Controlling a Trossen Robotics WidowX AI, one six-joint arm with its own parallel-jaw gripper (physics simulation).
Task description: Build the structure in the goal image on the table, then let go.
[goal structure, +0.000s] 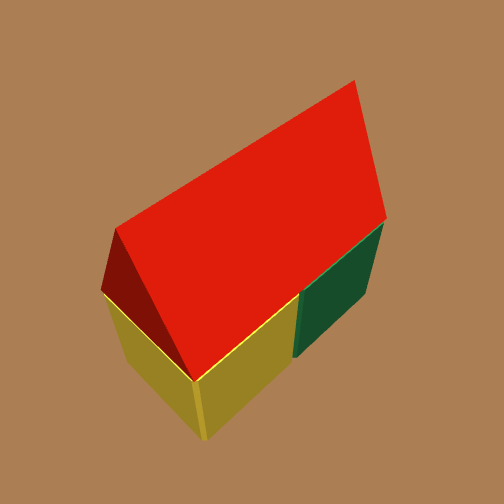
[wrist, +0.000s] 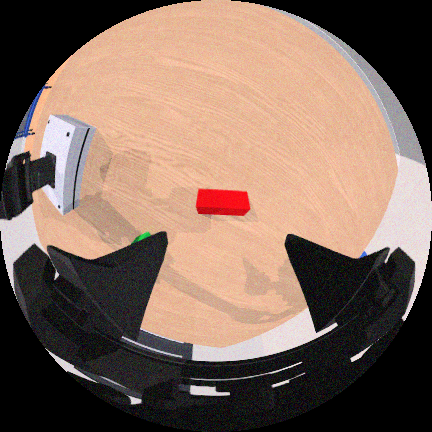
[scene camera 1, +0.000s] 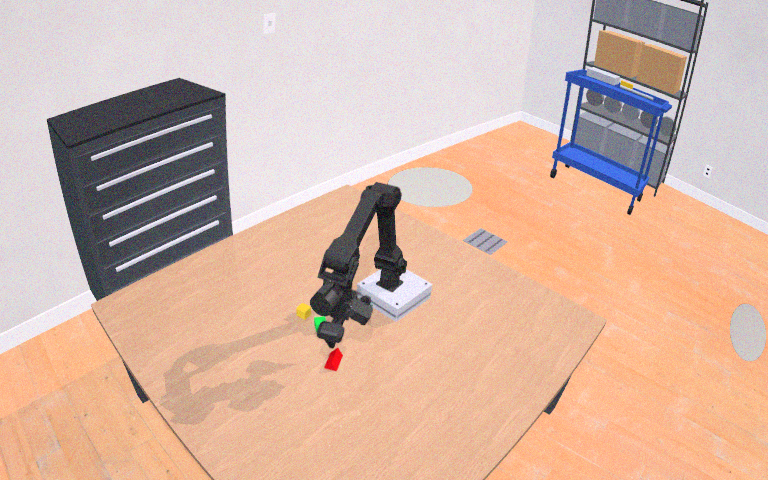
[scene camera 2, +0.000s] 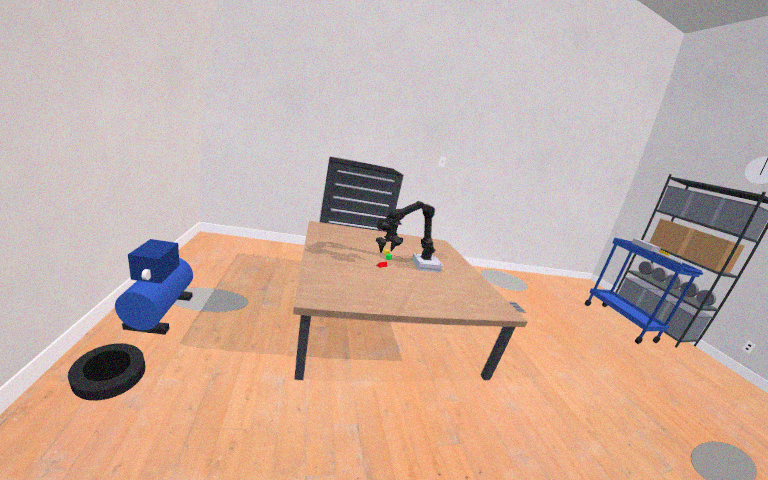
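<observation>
A red oblong block lies on the wooden table, apart from the two cubes. A green cube stands on the table between the red block and a yellow cube. Part of the green cube shows beside a finger in the wrist view; the yellow cube does not show there. My gripper is open and empty, above the table, with the red block ahead of its fingertips in the wrist view. It partly hides the green cube in scene camera 1.
The arm's white base plate is bolted on the table. A dark drawer cabinet stands behind the table. A blue cart and a shelf rack stand farther off on the floor.
</observation>
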